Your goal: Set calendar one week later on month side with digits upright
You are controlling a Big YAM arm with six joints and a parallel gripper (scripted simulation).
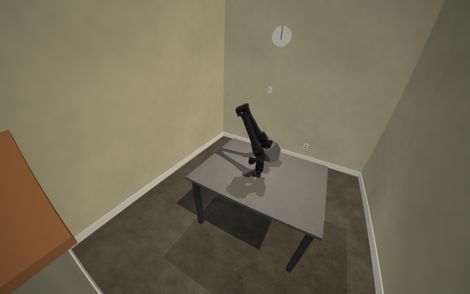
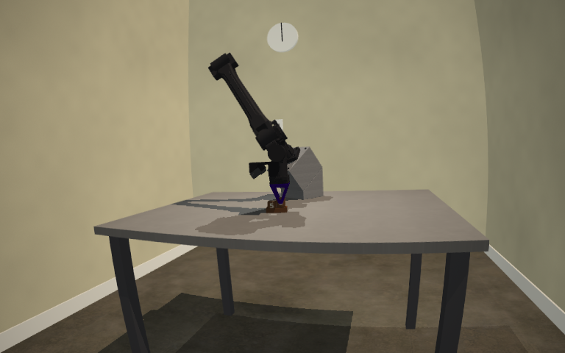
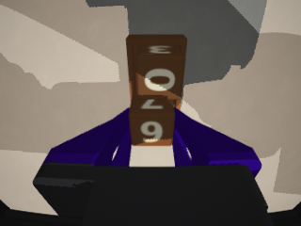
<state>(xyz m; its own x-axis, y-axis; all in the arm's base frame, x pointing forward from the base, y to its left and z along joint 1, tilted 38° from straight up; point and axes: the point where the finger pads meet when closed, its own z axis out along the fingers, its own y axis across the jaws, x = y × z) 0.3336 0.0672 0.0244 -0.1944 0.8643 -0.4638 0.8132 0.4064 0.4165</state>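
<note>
The brown tray is 20 mm to the right of my hand and 30 mm below it.
</note>
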